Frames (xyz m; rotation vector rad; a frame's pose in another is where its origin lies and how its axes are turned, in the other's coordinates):
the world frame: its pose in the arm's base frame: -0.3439 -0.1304 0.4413 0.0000 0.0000 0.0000
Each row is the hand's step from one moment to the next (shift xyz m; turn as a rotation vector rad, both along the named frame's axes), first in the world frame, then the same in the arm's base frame.
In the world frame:
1: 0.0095 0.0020 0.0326 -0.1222 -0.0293 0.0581
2: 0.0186 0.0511 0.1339 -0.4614 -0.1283 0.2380
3: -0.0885 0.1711 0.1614 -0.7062 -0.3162 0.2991
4: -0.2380 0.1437 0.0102 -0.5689 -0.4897 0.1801
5: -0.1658 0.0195 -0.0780 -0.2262 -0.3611 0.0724
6: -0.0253 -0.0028 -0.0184 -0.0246 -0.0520 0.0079
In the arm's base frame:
1: 0.0095 0.0020 0.0326 -0.1222 -0.0293 0.0581
2: 0.0186 0.0511 0.1339 -0.4614 -0.1283 0.2380
3: -0.0885 0.1711 0.1614 -0.7062 -0.3162 0.2991
4: -0.2380 0.1437 0.0102 -0.5689 -0.4897 0.1801
5: -0.1658 0.0195 -0.0780 -0.2262 -0.3611 0.0724
6: -0.0253 -0.0028 -0.0184 -0.0246 -0.0520 0.0079

